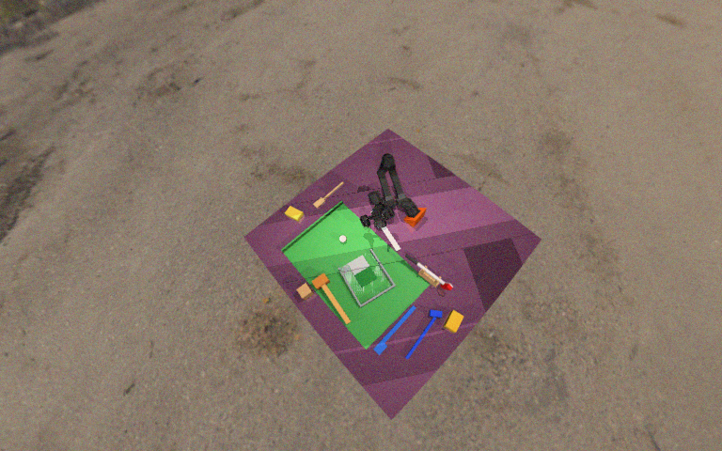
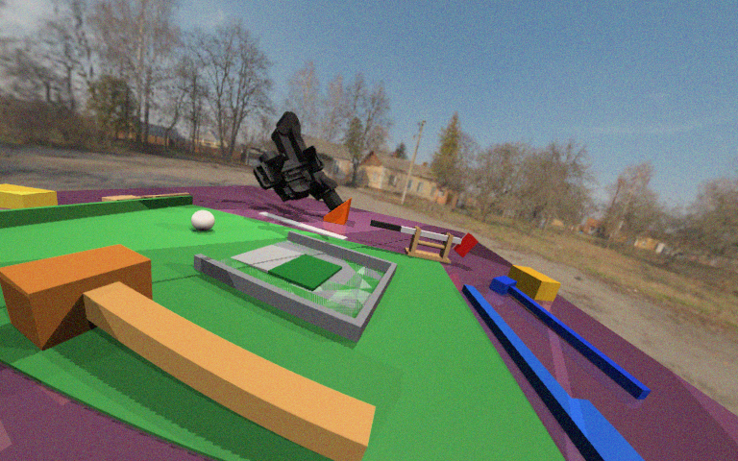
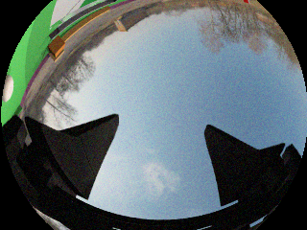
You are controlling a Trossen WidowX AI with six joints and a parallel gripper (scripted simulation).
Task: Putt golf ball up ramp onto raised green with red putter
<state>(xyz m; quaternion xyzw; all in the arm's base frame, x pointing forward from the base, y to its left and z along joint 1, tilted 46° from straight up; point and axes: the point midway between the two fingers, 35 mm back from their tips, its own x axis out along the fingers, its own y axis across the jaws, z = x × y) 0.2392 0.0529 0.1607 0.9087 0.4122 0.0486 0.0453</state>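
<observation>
Right now the red putter is 6 cm behind my gripper tip, 35 cm to the left of it and 14 cm below it. From my gripper tip the other things lie so: white strip: 9 cm behind, 20 cm below; then green mat: 21 cm ahead, 3 cm to the left, 20 cm below; then white golf ball: 13 cm ahead, 13 cm to the right, 18 cm below.
</observation>
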